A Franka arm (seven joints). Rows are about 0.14 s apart.
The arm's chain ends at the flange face. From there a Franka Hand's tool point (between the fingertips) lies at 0.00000 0.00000 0.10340 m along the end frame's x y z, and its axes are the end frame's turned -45 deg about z.
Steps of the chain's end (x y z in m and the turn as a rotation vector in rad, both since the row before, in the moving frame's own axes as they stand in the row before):
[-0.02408 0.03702 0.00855 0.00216 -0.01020 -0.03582]
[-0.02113 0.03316 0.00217 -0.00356 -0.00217 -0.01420]
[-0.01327 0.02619 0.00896 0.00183 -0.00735 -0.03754]
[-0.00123 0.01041 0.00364 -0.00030 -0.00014 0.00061]
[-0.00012 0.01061 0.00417 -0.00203 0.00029 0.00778]
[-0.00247 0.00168 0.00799 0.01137 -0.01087 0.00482]
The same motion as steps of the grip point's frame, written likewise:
[-0.04381 0.00826 0.00854 0.00874 -0.00569 -0.03582]
[-0.03881 0.00861 0.00217 -0.00098 -0.00405 -0.01420]
[-0.02832 0.00847 0.00896 0.00649 -0.00390 -0.03754]
[-0.00826 0.00650 0.00364 -0.00011 -0.00031 0.00061]
[-0.00772 0.00759 0.00417 -0.00164 -0.00123 0.00778]
[-0.00289 -0.00218 0.00798 0.01573 0.00035 0.00482]

